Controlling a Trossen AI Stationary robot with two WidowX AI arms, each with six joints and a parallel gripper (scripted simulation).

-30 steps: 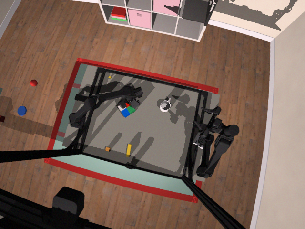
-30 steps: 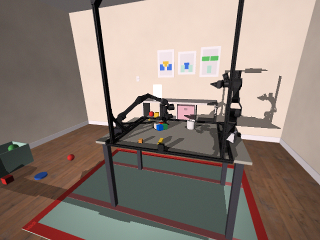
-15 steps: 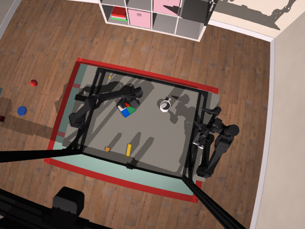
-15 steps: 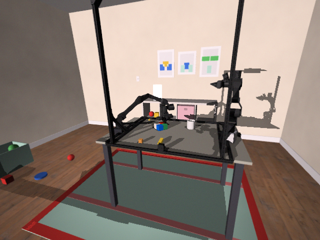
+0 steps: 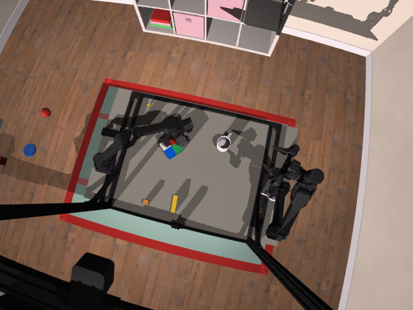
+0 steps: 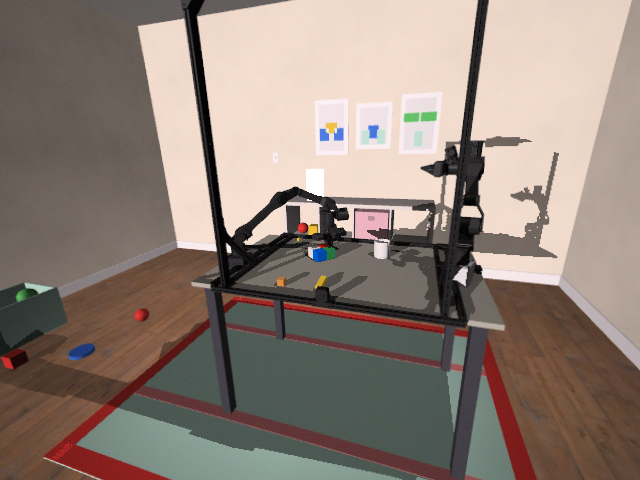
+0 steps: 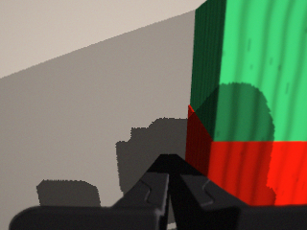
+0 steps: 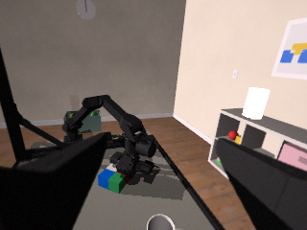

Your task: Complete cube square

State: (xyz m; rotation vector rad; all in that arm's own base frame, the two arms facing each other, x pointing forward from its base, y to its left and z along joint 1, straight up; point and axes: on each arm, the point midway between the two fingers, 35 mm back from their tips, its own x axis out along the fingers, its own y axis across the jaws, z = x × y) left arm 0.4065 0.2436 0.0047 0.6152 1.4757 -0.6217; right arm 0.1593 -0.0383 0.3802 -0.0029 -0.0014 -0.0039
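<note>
Right now my left hand is 30 mm to the right of the red cube, 30 mm past it and 30 mm above it. From my left hand the other things lie so: green cube 60 mm behind, 30 mm below, 10 mm to the right; blue cube 100 mm behind, 30 mm to the left, 30 mm below; white cube 70 mm to the left, 60 mm behind, 30 mm below.
</note>
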